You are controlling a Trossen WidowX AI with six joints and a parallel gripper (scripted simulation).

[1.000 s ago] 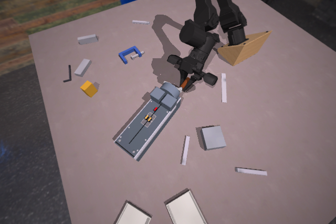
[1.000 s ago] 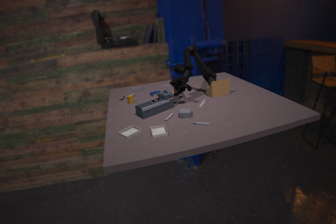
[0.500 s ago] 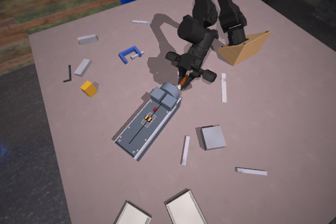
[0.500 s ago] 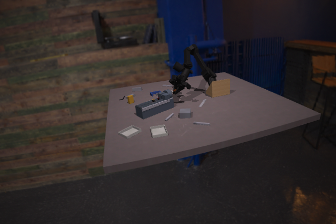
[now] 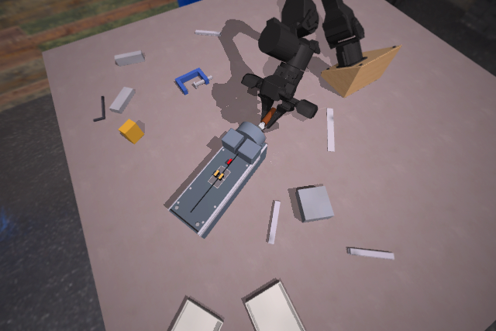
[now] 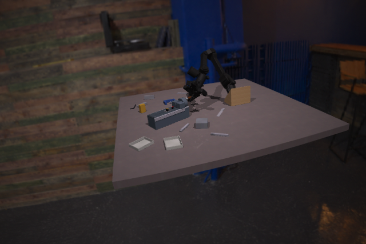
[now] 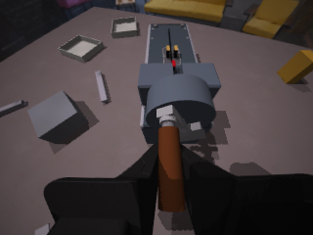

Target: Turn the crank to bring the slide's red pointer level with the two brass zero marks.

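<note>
Right now the red pointer is 120 mm ahead of my gripper tip, 40 mm to the left of it and 10 mm below it. Round my gripper tip: grey block (210 mm to the left, 70 mm below, 10 mm behind); blue clamp (320 mm to the right, 80 mm below, 60 mm ahead); brown crank handle (20 mm behind, 20 mm above, 10 mm to the right).
</note>
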